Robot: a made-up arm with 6 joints.
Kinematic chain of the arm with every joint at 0, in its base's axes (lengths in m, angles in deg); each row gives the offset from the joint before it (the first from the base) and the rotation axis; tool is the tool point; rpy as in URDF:
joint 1: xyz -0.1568 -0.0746 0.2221 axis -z
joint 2: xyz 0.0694 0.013 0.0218 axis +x
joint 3: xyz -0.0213 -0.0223 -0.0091 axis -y
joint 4: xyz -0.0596 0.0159 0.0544 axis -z
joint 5: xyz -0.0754 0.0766 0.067 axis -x
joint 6: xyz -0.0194 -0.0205 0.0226 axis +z
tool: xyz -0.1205 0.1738 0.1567 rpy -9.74 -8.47 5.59
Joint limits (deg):
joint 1: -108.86..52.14
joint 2: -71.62..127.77
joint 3: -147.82..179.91
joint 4: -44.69..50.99
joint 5: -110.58..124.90
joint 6: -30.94..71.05
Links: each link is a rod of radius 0.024 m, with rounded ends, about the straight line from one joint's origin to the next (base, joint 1, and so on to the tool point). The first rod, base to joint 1, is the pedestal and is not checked.
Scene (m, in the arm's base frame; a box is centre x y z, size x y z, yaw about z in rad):
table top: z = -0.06
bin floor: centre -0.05 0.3 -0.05 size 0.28 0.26 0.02 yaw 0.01
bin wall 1: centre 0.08 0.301 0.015 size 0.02 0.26 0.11 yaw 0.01
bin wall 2: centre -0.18 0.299 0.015 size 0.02 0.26 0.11 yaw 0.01
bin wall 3: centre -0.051 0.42 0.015 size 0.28 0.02 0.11 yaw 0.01
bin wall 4: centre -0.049 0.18 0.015 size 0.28 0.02 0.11 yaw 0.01
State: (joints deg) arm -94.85 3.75 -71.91 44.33 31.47 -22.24
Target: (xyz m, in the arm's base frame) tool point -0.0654 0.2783 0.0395
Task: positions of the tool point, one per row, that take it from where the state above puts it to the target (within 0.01 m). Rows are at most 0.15 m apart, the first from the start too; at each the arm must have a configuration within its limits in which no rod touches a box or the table.
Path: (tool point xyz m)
1: -0.4618 0.2367 0.2857
2: -0.3775 0.3155 0.3272
3: -0.2729 0.3632 0.3666
4: -0.2113 0.3789 0.2472
5: -0.1370 0.3505 0.1339
6: -0.0654 0.2783 0.0395

